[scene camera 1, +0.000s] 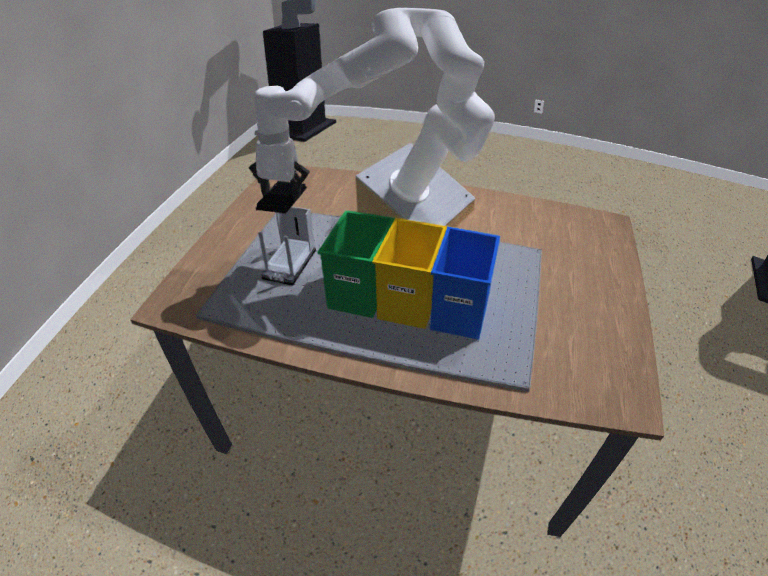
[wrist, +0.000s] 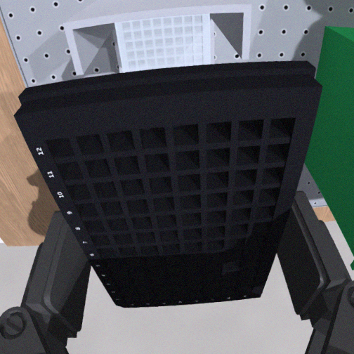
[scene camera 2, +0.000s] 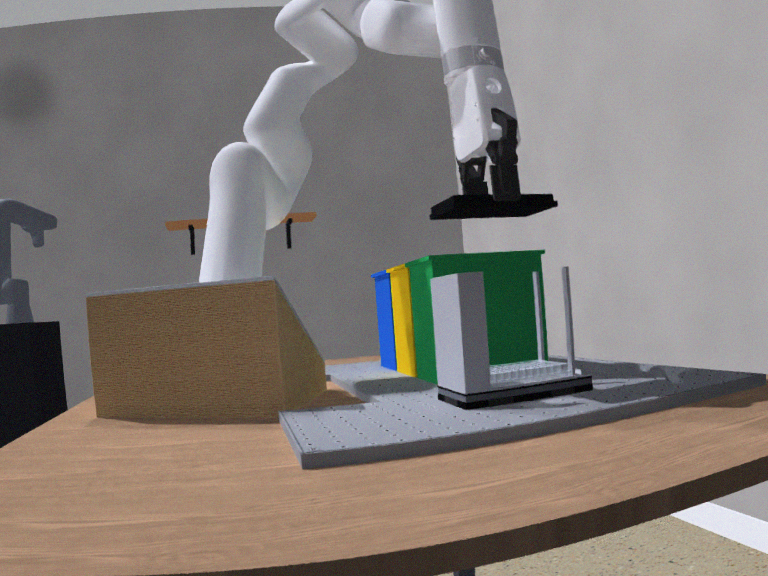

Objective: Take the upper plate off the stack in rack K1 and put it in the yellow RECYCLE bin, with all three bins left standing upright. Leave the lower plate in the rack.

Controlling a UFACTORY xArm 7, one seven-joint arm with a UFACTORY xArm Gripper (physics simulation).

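Where they show: gripper, fingertip midpoint: (scene camera 1: 281, 196) (scene camera 2: 492, 207); arm's base, origin of the base link: (scene camera 1: 408, 186) (scene camera 2: 226, 322).
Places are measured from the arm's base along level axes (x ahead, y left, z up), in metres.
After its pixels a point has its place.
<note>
My gripper (scene camera 1: 282, 187) @(x 0.359, y -0.183, z 0.111 m) (scene camera 2: 493, 189) @(x 0.359, y -0.183, z 0.111 m) (wrist: 180, 224) is shut on the black upper plate (scene camera 1: 280, 198) @(x 0.379, y -0.169, z 0.119 m) (scene camera 2: 496, 206) @(x 0.355, y -0.228, z 0.105 m) (wrist: 175, 100), with a finger on each side. The plate is raised well above rack K1 (scene camera 1: 303, 221) @(x 0.292, y -0.178, z -0.007 m) (scene camera 2: 459, 328) @(x 0.302, y -0.242, z -0.022 m) (wrist: 246, 35), clear of its wall and posts, and looks about level. The pale lower plate (scene camera 1: 290, 255) (scene camera 2: 527, 372) (wrist: 165, 42) lies in the rack's base. The yellow RECYCLE bin (scene camera 1: 403, 313) @(x 0.424, y 0.202, z -0.071 m) (scene camera 2: 401, 322) @(x 0.258, y 0.165, z -0.021 m) stands upright between the green bin (scene camera 1: 350, 298) @(x 0.452, y 0.073, z -0.057 m) (scene camera 2: 514, 310) @(x 0.415, y -0.001, z -0.013 m) (wrist: 335, 125) and the blue bin (scene camera 1: 459, 319) @(x 0.397, y 0.332, z -0.055 m) (scene camera 2: 384, 322) @(x 0.232, y 0.291, z -0.022 m).
The rack and bins stand on a grey perforated board (scene camera 1: 514, 353) @(x 0.390, y 0.476, z -0.108 m) (scene camera 2: 372, 434) @(x 0.205, y -0.336, z -0.108 m) on the wooden table (scene camera 1: 589, 310) @(x 0.140, y 0.619, z -0.121 m) (scene camera 2: 186, 496) @(x 0.070, y -0.479, z -0.121 m). The green bin is the one nearest the rack. The arm's wedge base (scene camera 1: 452, 192) @(x -0.103, y 0.103, z -0.044 m) (scene camera 2: 186, 353) @(x -0.031, y -0.111, z -0.035 m) is behind the bins in scene camera 1.
</note>
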